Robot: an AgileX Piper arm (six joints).
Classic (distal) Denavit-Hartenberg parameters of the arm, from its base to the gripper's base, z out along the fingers. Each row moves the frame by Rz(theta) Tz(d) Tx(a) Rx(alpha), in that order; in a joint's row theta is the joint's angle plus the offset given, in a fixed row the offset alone. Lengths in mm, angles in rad.
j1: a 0  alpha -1.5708  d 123  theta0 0
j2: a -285  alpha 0  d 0  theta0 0.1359
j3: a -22  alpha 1.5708  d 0  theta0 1.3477
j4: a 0  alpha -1.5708  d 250.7  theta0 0
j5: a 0  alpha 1.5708  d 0  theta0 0
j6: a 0  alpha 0  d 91  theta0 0
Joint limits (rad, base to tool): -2.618..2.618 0..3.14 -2.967..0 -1.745..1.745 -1.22..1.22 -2.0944..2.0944
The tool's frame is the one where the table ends.
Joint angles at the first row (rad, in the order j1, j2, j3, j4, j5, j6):
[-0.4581 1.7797 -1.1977 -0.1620 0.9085 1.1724]
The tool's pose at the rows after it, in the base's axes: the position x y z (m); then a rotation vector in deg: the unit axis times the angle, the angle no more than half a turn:
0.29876 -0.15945 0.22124 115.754 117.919 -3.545
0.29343 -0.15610 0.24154 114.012 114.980 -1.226
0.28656 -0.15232 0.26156 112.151 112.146 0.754
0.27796 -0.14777 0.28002 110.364 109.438 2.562
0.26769 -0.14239 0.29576 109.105 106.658 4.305
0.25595 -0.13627 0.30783 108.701 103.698 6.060
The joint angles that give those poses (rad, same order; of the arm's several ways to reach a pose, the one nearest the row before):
[-0.4581 1.7250 -1.1977 -0.1526 0.9044 1.1750]
[-0.4581 1.6645 -1.1977 -0.1440 0.9006 1.1773]
[-0.4581 1.6031 -1.1971 -0.1392 0.8986 1.1801]
[-0.4581 1.5408 -1.1917 -0.1355 0.8960 1.1836]
[-0.4581 1.4781 -1.1787 -0.1319 0.8923 1.1938]
[-0.4581 1.4155 -1.1560 -0.1282 0.8876 1.2148]

